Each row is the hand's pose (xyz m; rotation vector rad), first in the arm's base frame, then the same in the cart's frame.
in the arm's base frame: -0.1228 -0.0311 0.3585 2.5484 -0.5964 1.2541
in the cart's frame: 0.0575 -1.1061 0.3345 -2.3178 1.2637 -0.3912
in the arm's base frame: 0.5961 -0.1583 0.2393 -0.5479 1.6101 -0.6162
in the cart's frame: 0.6761 -1.1185 -0.0708 0.3090 2.0145 0.1518
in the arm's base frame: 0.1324 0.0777 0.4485 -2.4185 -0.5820 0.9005
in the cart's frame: 0.3434 -1.1415 0.3800 -1.4003 -0.4644 0.6162
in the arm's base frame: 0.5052 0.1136 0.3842 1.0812 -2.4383 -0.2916
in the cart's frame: 0.6965 -1.0922 0.2487 0.9748 -2.1261 -1.7222
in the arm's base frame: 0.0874 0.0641 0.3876 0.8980 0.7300 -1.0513
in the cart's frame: 0.2890 -1.0942 0.3532 1.7261 1.4667 -1.0155
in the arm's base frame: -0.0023 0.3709 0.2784 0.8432 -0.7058 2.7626
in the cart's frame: 0.2892 -0.8342 0.5689 1.1481 -1.9892 1.9199
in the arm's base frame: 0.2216 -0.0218 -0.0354 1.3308 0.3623 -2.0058
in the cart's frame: 0.3333 -0.7896 0.0222 -1.5777 -1.4509 2.1609
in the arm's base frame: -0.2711 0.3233 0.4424 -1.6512 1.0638 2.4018
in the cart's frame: 0.0426 -0.9809 0.7070 -0.8119 -0.0226 2.3791
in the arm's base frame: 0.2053 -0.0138 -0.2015 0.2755 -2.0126 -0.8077
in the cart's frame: 0.2994 -0.6435 -0.0516 0.4484 -1.2562 -1.8484
